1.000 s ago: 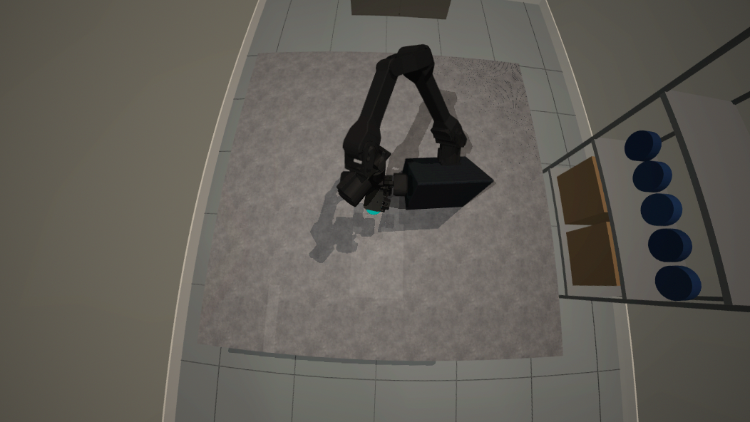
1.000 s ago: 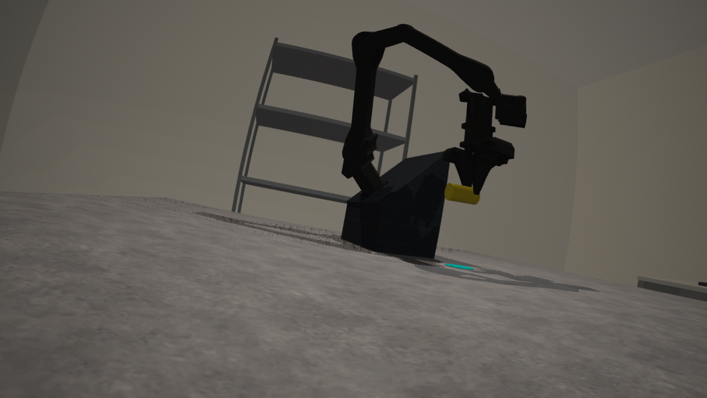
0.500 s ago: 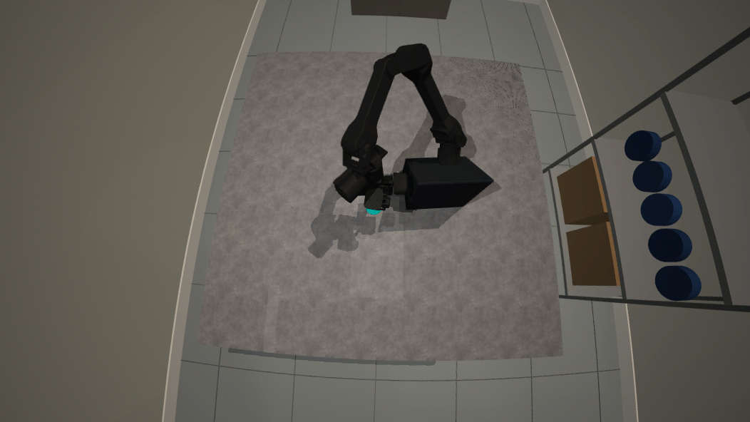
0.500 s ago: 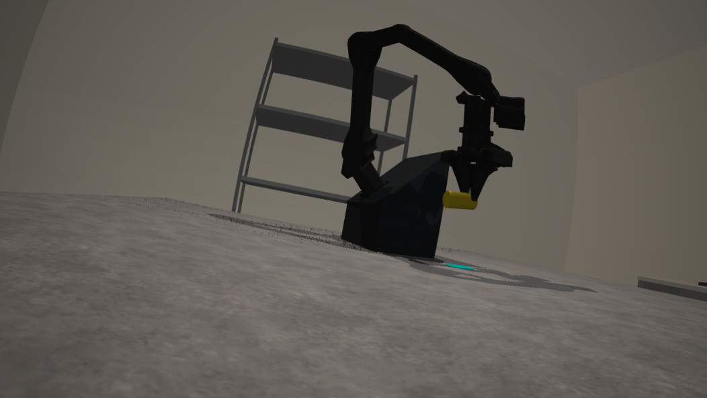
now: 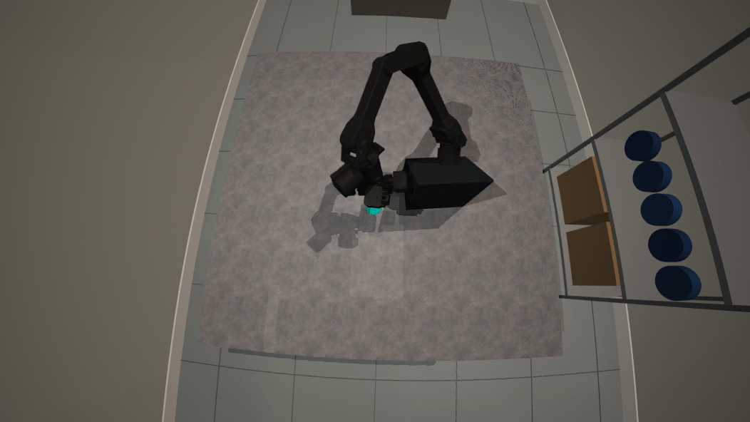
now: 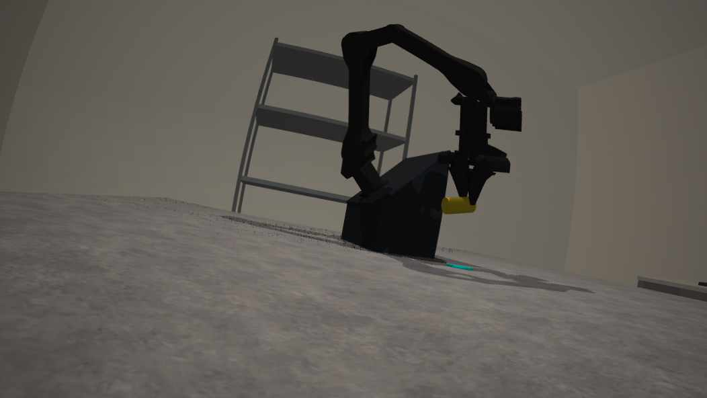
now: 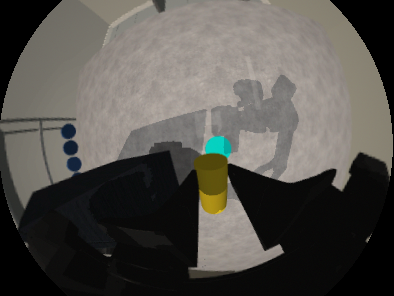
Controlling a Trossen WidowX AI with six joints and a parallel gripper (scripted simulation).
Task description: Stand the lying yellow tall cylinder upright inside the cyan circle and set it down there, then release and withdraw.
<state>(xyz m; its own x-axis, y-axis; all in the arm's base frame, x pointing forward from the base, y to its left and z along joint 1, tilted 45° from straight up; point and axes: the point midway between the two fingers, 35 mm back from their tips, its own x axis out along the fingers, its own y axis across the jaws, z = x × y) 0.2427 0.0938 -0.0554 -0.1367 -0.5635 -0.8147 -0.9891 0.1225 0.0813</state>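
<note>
Now: the cyan circle 13 cm below my gripper tip, 2 cm ahead of it and 1 cm to the right of it. From my gripper tip the other things lie so: yellow tall cylinder: 2 cm to the right, 1 cm below.
</note>
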